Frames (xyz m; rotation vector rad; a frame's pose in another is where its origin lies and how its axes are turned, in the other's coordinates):
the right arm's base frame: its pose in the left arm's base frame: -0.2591 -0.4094 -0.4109 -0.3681 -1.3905 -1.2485
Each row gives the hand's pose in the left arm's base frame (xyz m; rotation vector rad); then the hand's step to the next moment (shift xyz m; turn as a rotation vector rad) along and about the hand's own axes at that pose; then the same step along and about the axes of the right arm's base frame.
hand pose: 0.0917 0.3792 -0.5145 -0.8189 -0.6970 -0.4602
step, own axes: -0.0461 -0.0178 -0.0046 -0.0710 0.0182 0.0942
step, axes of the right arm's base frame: -0.0071 -0.0486 0.0073 -0.0320 -0.0305 0.1109
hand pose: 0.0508 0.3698 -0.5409 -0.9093 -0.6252 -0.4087
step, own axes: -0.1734 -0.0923 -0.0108 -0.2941 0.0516 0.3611
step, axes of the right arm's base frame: 0.0167 -0.1922 0.0386 -0.1142 -0.1436 0.4311
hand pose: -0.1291 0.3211 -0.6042 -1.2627 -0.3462 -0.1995
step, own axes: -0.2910 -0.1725 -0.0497 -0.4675 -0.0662 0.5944
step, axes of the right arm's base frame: 0.1681 -0.2851 0.0858 -0.0381 -0.2175 0.7263
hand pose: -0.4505 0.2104 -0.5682 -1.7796 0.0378 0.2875
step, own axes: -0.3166 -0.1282 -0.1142 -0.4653 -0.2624 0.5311
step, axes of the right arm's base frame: 0.3087 -0.1624 0.0896 0.1265 -0.0939 0.7366
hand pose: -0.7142 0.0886 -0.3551 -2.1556 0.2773 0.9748
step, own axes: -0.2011 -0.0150 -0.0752 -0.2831 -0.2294 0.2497
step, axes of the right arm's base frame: 0.2111 -0.0119 0.0404 0.1177 0.0326 0.4245
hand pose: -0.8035 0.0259 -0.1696 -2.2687 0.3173 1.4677
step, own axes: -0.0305 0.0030 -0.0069 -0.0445 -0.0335 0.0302
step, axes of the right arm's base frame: 0.0306 0.0040 0.0059 0.0218 0.0090 0.0588
